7 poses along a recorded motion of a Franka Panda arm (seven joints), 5.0 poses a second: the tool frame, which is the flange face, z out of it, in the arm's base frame.
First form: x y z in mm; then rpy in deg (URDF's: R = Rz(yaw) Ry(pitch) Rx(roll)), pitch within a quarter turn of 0, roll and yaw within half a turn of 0.
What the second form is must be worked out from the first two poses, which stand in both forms.
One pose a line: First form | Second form
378.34 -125.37 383.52 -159.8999 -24.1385 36.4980 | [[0.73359 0.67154 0.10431 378.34], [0.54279 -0.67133 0.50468 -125.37], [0.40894 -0.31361 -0.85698 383.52], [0 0 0 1]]
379.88 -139.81 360.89 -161.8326 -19.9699 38.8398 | [[0.73207 0.67882 0.05721 379.88], [0.58944 -0.67329 0.44637 -139.81], [0.34153 -0.29305 -0.89302 360.89], [0 0 0 1]]
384.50 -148.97 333.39 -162.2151 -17.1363 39.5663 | [[0.73667 0.67591 0.02172 384.50], [0.60869 -0.67672 0.41417 -148.97], [0.29465 -0.29188 -0.90994 333.39], [0 0 0 1]]
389.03 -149.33 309.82 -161.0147 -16.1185 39.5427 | [[0.74084 0.67167 -0.00468 389.03], [0.61163 -0.67170 0.41801 -149.33], [0.27762 -0.31254 -0.90843 309.82], [0 0 0 1]]
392.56 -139.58 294.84 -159.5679 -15.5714 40.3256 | [[0.73440 0.67786 -0.03413 392.56], [0.62338 -0.65377 0.42893 -139.58], [0.26844 -0.33628 -0.90269 294.84], [0 0 0 1]]
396.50 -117.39 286.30 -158.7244 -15.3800 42.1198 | [[0.71518 0.69636 -0.06004 396.50], [0.64666 -0.62665 0.43490 -117.39], [0.26522 -0.34986 -0.89847 286.30], [0 0 0 1]]
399.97 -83.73 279.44 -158.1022 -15.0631 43.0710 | [[0.70541 0.70444 -0.07854 399.97], [0.65944 -0.61161 0.43711 -83.73], [0.25988 -0.36014 -0.89597 279.44], [0 0 0 1]]
